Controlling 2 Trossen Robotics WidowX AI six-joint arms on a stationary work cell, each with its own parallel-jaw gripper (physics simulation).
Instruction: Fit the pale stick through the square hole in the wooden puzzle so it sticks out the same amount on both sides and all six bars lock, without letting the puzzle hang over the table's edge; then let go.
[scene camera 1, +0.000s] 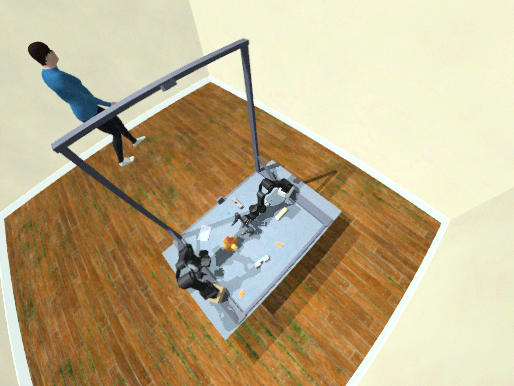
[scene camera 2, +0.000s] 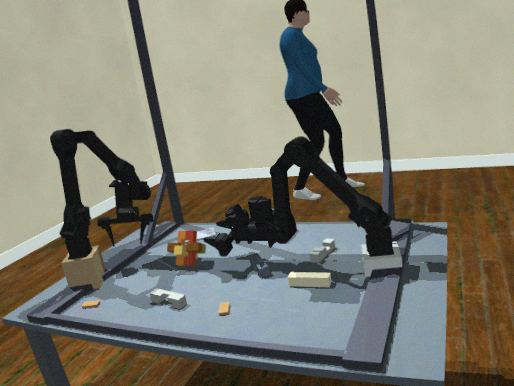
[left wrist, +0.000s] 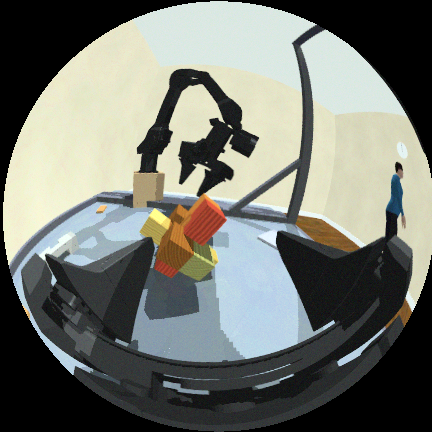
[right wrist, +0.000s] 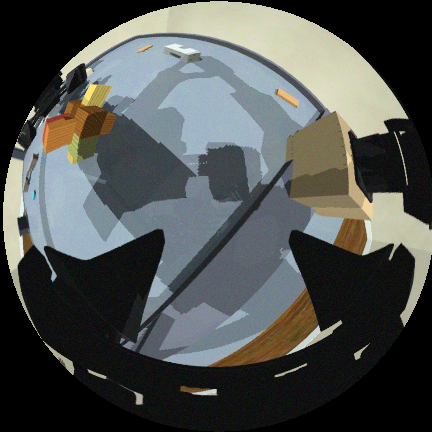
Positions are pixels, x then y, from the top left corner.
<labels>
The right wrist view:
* my right gripper: 229, 236
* raised rim: 254, 247
</labels>
